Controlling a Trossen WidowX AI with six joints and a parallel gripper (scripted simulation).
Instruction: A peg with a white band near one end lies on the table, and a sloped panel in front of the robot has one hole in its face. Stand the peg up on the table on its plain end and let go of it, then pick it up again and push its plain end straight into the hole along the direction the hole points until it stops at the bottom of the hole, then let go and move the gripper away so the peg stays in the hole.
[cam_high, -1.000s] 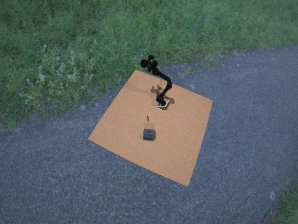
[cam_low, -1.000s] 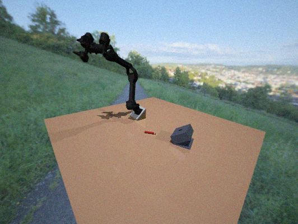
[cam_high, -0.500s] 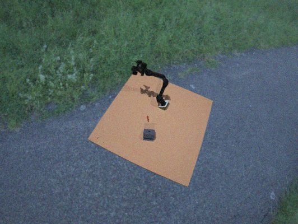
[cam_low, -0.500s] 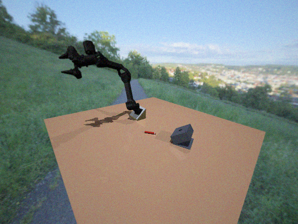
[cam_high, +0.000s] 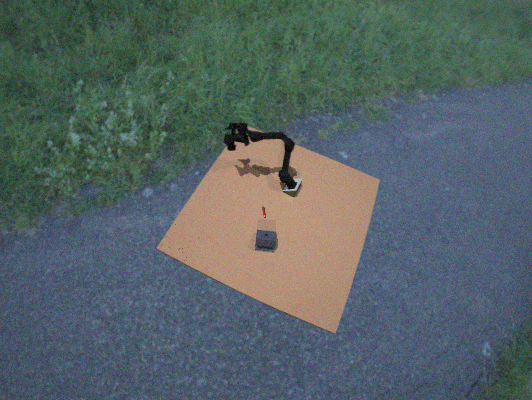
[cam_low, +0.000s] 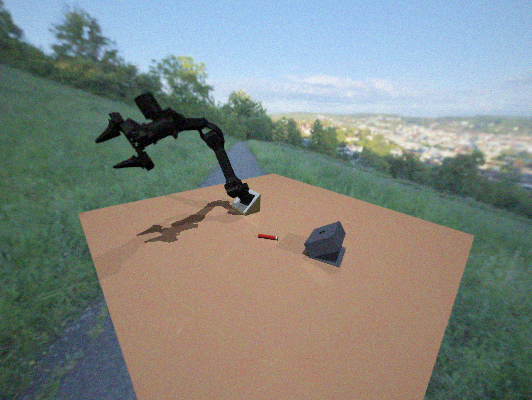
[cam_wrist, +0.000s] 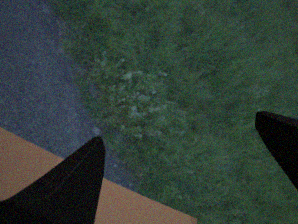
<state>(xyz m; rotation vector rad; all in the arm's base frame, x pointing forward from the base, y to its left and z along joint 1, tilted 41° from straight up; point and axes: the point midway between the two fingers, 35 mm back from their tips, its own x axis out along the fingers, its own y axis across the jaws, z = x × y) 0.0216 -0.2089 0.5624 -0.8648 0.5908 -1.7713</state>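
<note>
My gripper tip is 280 mm short of the red peg, 450 mm to the right of it and 330 mm above it. The rest, counted from my gripper tip: dark sloped panel: 470 mm ahead, 530 mm to the left, 280 mm below.
</note>
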